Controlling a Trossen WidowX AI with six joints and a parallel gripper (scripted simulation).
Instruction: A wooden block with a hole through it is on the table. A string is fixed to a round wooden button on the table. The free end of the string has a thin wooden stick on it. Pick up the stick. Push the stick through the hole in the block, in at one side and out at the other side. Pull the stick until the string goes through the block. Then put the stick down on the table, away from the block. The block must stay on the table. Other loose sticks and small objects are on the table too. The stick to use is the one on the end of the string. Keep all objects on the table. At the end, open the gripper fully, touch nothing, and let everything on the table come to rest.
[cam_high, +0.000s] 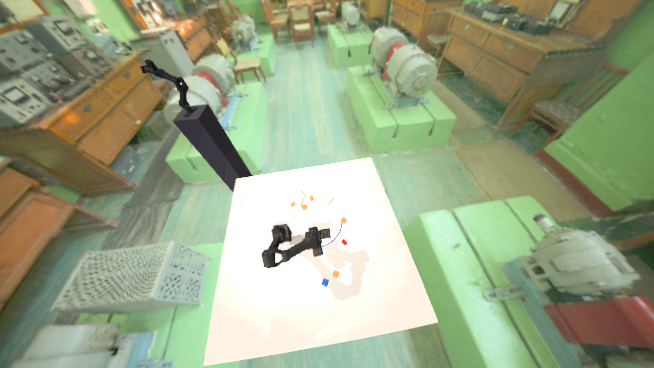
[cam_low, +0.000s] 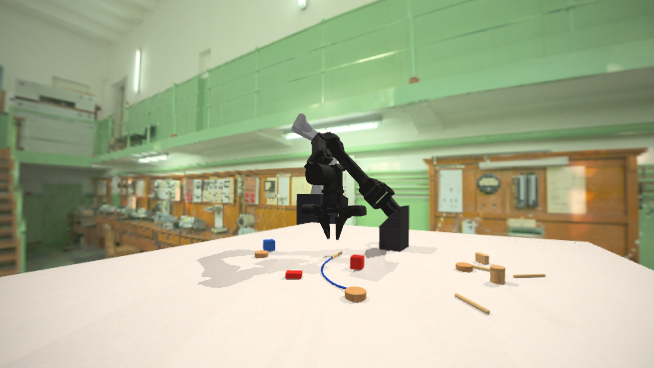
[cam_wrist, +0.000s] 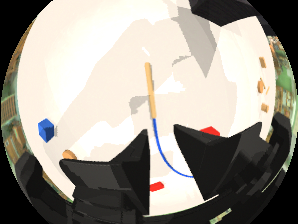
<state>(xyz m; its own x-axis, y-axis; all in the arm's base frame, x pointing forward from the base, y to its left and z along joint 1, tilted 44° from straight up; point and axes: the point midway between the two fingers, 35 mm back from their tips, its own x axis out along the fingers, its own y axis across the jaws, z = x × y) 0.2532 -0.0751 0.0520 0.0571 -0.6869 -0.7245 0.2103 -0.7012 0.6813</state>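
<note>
Now: the thin wooden stick 2 cm behind my gripper tip and 5 cm below it. Also, from my gripper tip: red cube 4 cm ahead, 10 cm to the left, 4 cm below; flat red piece 19 cm ahead, 3 cm to the left, 5 cm below; blue cube 5 cm ahead, 23 cm to the right, 4 cm below.
</note>
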